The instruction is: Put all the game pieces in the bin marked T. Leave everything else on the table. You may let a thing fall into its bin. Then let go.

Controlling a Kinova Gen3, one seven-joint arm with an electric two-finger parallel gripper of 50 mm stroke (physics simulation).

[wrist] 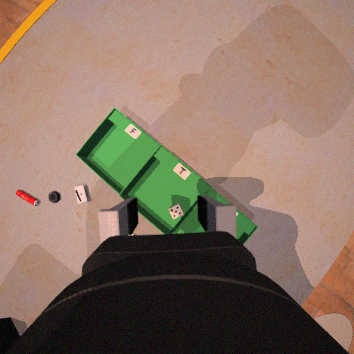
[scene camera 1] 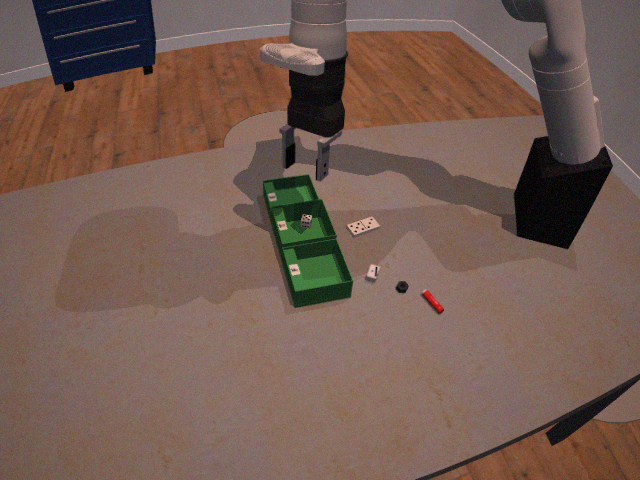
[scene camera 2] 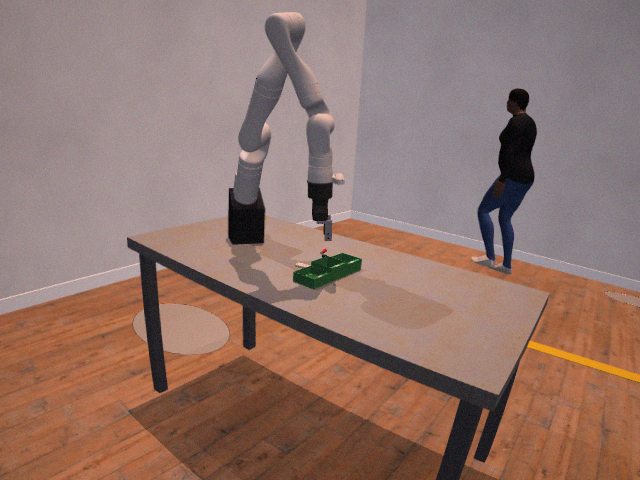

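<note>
A white die with black pips shows inside the green middle bin marked T; whether it rests on the bin floor is hard to tell. A white domino lies flat on the table beside the bins, on the robot-base side; the gripper mostly hides it in the wrist view. My gripper is open and empty, above the bins, with its fingers wide apart. In the wrist view the die shows between the fingertips, but it is below them.
Bin F adjoins bin T on one side, another green bin on the other. A small pencil sharpener, a black nut and a red stick lie on the table.
</note>
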